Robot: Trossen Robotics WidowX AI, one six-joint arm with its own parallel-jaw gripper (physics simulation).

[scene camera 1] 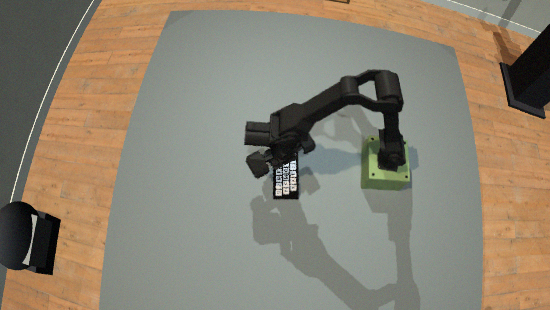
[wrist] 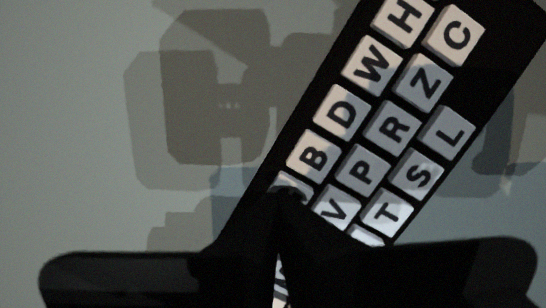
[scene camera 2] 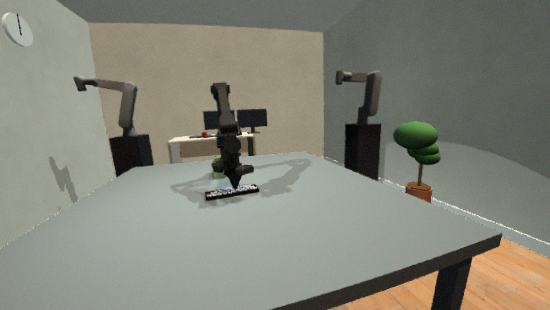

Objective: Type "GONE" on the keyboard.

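Where they show: gripper, fingertip midpoint: (scene camera 1: 277, 164) (wrist: 275, 203) (scene camera 2: 235, 189); arm's base at its link origin: (scene camera 1: 388, 160).
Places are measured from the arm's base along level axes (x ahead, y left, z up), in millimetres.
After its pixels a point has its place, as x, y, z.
The black keyboard (scene camera 1: 295, 195) @(251, 127, -83) (scene camera 2: 232, 195) @(333, 37, -90) (wrist: 490, 75) @(286, -44, -83) lies on the table with pale letter keys in three rows. My gripper (scene camera 2: 236, 188) @(319, 50, -70) (wrist: 275, 203) @(319, 50, -70) is shut and empty, pointing down at the keyboard. In the wrist view its tips cover most of a key (wrist: 295, 183) @(317, 41, -78) beside the B key (wrist: 314, 157) @(318, 27, -78); that key's letter is hidden. I cannot tell if the tips touch it. The V key (wrist: 334, 212) @(295, 40, -78) and the T key (wrist: 387, 214) @(277, 25, -78) show to the right of the tips. The O, N and E keys cannot be made out; the fingers hide much of the lower keyboard there.
The grey table (scene camera 1: 200, 225) @(502, 274, -95) (scene camera 2: 300, 250) @(708, 209, -95) carries the green base block (scene camera 1: 372, 181) @(39, 65, -23) under my arm, right of the keyboard in scene camera 1. Behind the table in scene camera 2 stand two other arms on black pedestals (scene camera 2: 362, 150) (scene camera 2: 131, 154), a desk with monitors (scene camera 2: 252, 118) and a potted plant (scene camera 2: 416, 135).
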